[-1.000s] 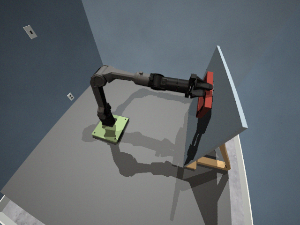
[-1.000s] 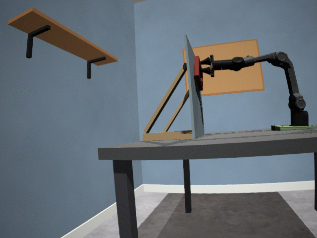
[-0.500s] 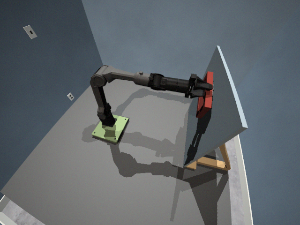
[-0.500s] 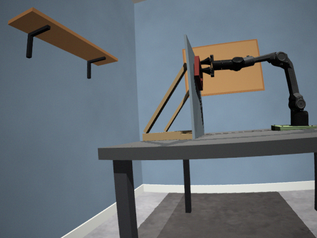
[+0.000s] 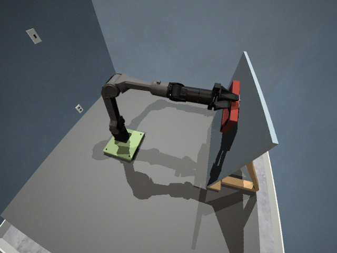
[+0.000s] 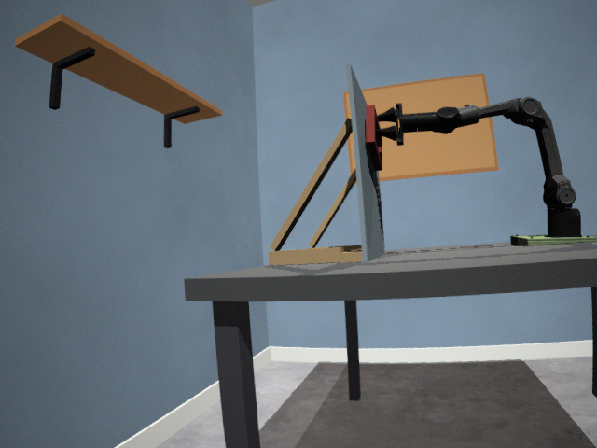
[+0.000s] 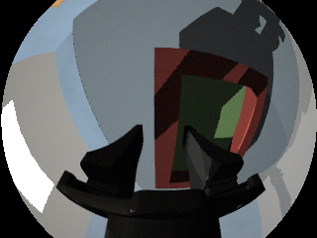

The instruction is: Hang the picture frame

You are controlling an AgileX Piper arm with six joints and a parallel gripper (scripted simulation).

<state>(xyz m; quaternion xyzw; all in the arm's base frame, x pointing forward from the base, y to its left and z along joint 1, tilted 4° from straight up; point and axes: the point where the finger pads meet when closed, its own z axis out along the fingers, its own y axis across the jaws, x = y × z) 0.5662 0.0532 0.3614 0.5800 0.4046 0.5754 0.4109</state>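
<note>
Right now my hand is 1 cm short of the red picture frame, 2 cm to the right of it and 5 cm above it. The rest, counted from my hand: grey upright panel 3 cm ahead, 1 cm to the left, 16 cm below.
</note>
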